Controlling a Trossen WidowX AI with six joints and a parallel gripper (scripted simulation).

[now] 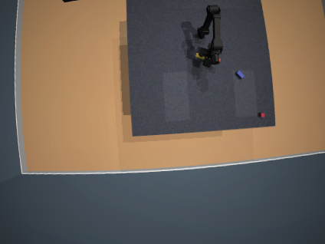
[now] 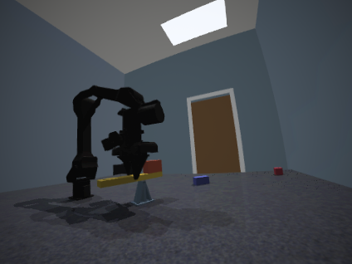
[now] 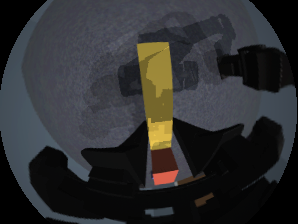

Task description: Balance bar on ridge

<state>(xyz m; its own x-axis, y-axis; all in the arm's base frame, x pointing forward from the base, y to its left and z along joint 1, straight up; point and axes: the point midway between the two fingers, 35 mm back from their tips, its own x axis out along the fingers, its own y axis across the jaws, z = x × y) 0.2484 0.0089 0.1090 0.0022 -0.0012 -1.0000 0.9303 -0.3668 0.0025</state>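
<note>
Now: the grey-blue ridge 1 cm ahead of my gripper tip, 3 cm to the left of it and 4 cm below it. Round my gripper tip: small blue block: 13 cm ahead, 31 cm to the left, 6 cm below; then small red cube: 49 cm ahead, 49 cm to the left, 6 cm below.
</note>
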